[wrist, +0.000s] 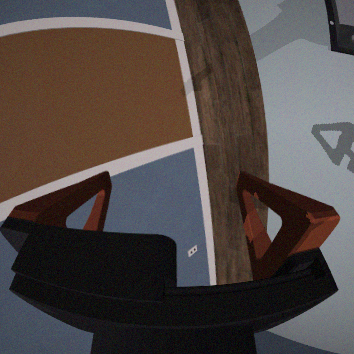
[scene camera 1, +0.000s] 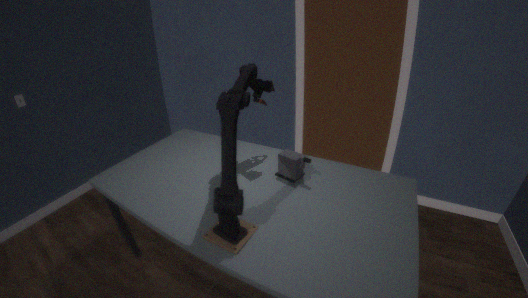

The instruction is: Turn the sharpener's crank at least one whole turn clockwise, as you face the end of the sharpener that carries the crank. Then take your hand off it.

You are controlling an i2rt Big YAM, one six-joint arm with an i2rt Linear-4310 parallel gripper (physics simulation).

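Where they show: gripper, fingertip midpoint: (wrist: 173, 177) (scene camera 1: 270, 98); arm's base, link origin: (scene camera 1: 230, 232).
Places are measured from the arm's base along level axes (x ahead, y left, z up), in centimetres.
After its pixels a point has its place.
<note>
The sharpener (scene camera 1: 290, 165) @[z 7.8, x 46.0, y -1.6 cm] is a grey box on a dark base, standing upright toward the back of the table. Its crank shows as a dark handle (scene camera 1: 307, 160) @[z 12.3, x 47.9, y -10.0 cm] sticking out on the right side in the scene view; its exact angle is too small to tell. In the wrist view a dark-edged corner of the sharpener (wrist: 345, 30) @[z 9.3, x 53.1, y 5.7 cm] shows at the top right edge, and the crank does not show. My gripper (scene camera 1: 269, 95) @[z 34.2, x 67.5, y 23.7 cm] (wrist: 173, 177) @[z 34.2, x 67.5, y 23.7 cm] is open and empty, high above the table, up and to the left of the sharpener in the scene view, well apart from it.
The pale table (scene camera 1: 350, 215) @[z -1.0, x 35.2, y -38.1 cm] carries the arm's wooden base plate (scene camera 1: 245, 242) @[z -0.3, x -0.5, y -8.1 cm] at its front edge. Shadows of the arm and gripper lie on the table left of the sharpener. Behind the table are a blue wall and a brown door panel (scene camera 1: 350, 75) (wrist: 90, 100).
</note>
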